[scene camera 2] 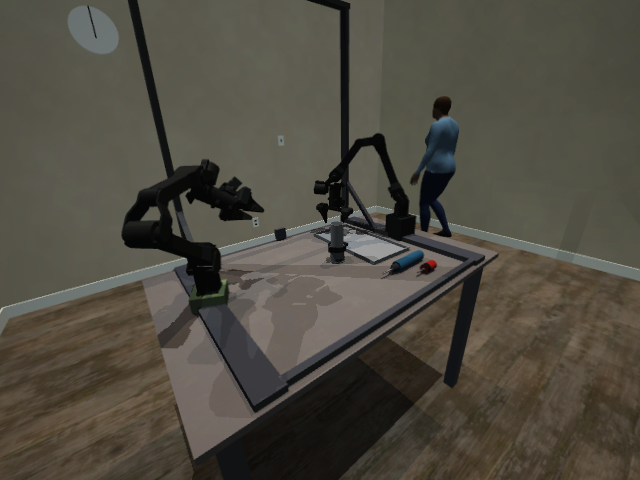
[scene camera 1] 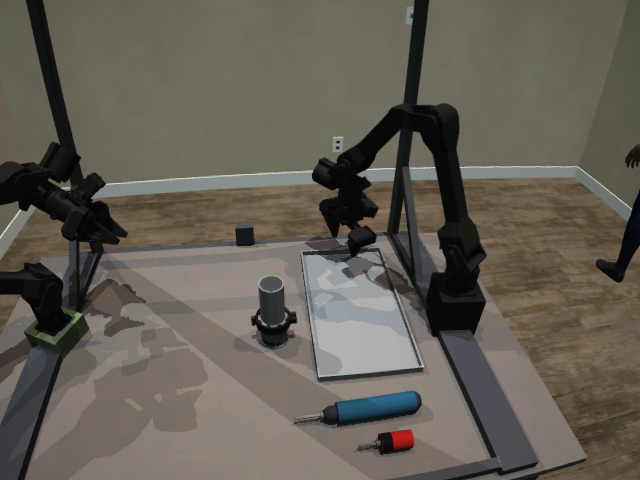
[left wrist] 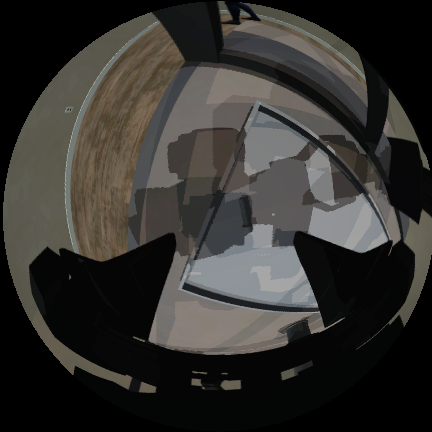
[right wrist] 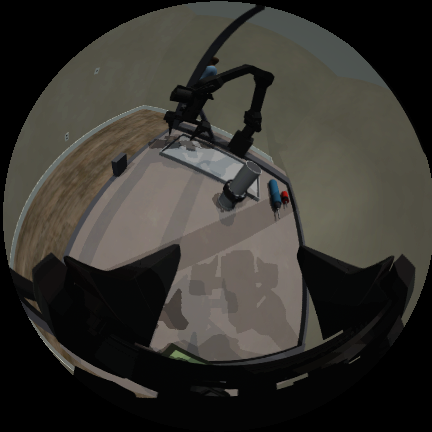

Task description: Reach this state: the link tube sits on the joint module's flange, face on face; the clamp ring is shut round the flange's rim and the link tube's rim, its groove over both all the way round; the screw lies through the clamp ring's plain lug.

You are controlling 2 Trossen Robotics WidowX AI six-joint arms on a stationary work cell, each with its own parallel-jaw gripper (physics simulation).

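Frame: origin at the left arm's base, x up, y left, z back, level; millimetres.
Seen in the pictures: left gripper, fingertip midpoint: (scene camera 1: 343, 246) (left wrist: 237, 238) (right wrist: 179, 136); right gripper, fingertip midpoint: (scene camera 2: 257, 214) (scene camera 1: 123, 238) (right wrist: 241, 252); left arm's base, link origin: (scene camera 2: 401, 215) (scene camera 1: 458, 286) (right wrist: 244, 135); right arm's base, link origin: (scene camera 2: 208, 289) (scene camera 1: 53, 323).
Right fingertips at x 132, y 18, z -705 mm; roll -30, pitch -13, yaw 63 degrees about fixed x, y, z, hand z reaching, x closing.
Observation:
Offsets run from my right fingertips to a thing's top centre. "spot": to the spot under its first point.
The grey link tube @(dy +33, dx -79, dz +298 mm) (scene camera 1: 271, 302) (scene camera 2: 336, 233) (right wrist: 246, 177) stands upright above the dark joint module @(dy +33, dx -176, dz +298 mm) (scene camera 1: 273, 338) (scene camera 2: 336, 256) (right wrist: 226, 201). The black clamp ring @(spot: dy +59, dx -169, dz +299 mm) (scene camera 1: 272, 324) (scene camera 2: 337, 248) (right wrist: 234, 191) is round their junction, lugs out to both sides; its groove is hidden. The small dark screw @(dy -247, dx -225, dz +475 mm) (left wrist: 245, 211) lies on the tray, between the left fingers in the left wrist view but below them. My left gripper (scene camera 1: 343, 244) (scene camera 2: 334, 221) (left wrist: 237, 238) is open and empty above the tray's far end. My right gripper (scene camera 1: 122, 238) (scene camera 2: 256, 214) (right wrist: 241, 252) is open and empty, high at the picture's left.
The shallow tray @(dy -69, dx -224, dz +482 mm) (scene camera 1: 369, 356) (scene camera 2: 382, 253) (right wrist: 215, 167) lies right of the tube in scene camera 1. A blue driver @(spot: dy +237, dx -201, dz +498 mm) (scene camera 1: 377, 406) (scene camera 2: 410, 260) and a red one @(dy +300, dx -206, dz +508 mm) (scene camera 1: 402, 440) (scene camera 2: 429, 266) lie nearer the front. A dark block @(dy -322, dx -182, dz +196 mm) (scene camera 1: 244, 234) (scene camera 2: 280, 234) stands at the back edge.

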